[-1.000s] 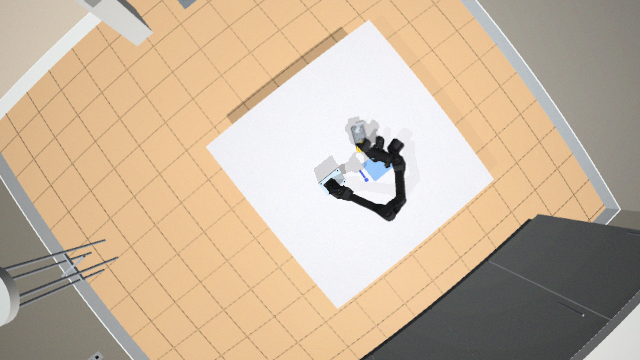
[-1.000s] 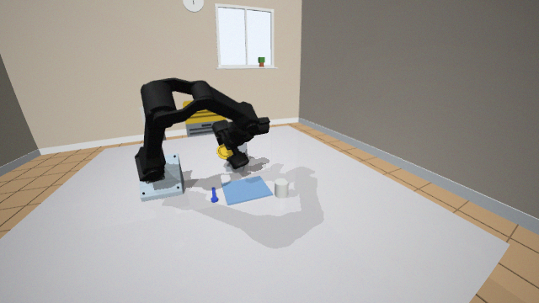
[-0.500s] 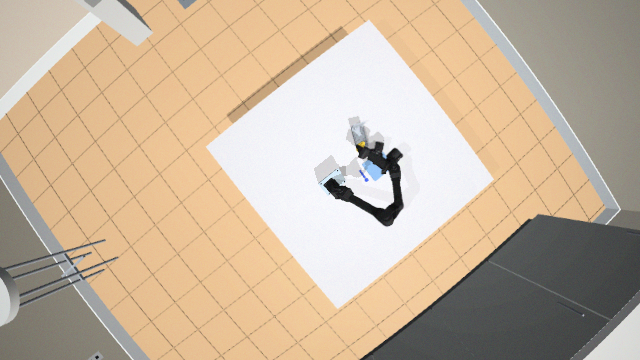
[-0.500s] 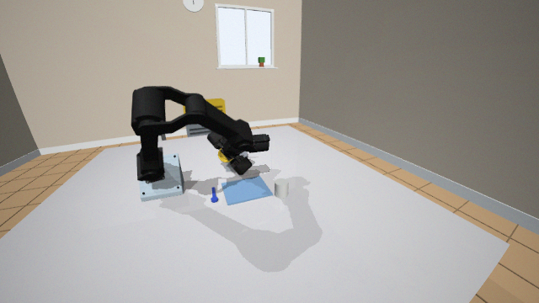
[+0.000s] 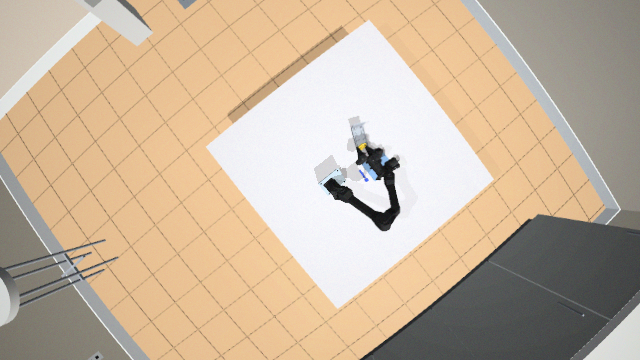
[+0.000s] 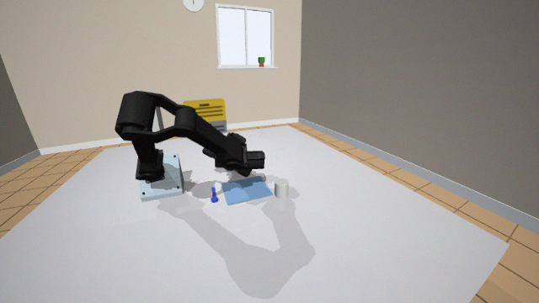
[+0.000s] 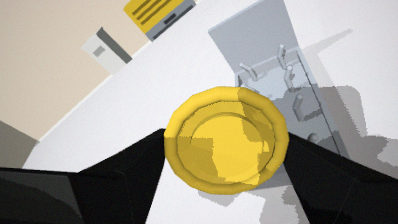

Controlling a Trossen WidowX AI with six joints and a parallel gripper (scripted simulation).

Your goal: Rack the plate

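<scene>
Right now my gripper tip is 50 mm short of the grey dish rack, 40 mm to the right of it and 40 mm above it. The rest, counted from my gripper tip: yellow plate (10 mm to the right); blue spoon (160 mm to the right, 90 mm behind, 60 mm below); blue mat (160 mm to the right, 60 mm below, 20 mm ahead).
</scene>
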